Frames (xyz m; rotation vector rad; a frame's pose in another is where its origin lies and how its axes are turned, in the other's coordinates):
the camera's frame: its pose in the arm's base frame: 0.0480 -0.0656 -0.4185 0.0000 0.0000 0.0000
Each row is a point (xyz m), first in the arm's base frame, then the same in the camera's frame.
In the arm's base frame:
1: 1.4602 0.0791 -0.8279
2: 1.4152 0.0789 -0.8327
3: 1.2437 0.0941 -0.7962
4: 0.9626 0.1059 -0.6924
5: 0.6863 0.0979 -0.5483
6: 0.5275 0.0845 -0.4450
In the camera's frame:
1: 1.4122 0.1447 -0.4094
2: 1.3672 0.1445 -0.4142
3: 1.1957 0.1597 -0.3777
4: 0.9146 0.1715 -0.2739
5: 0.6383 0.1635 -0.1298
6: 0.4795 0.1501 -0.0265

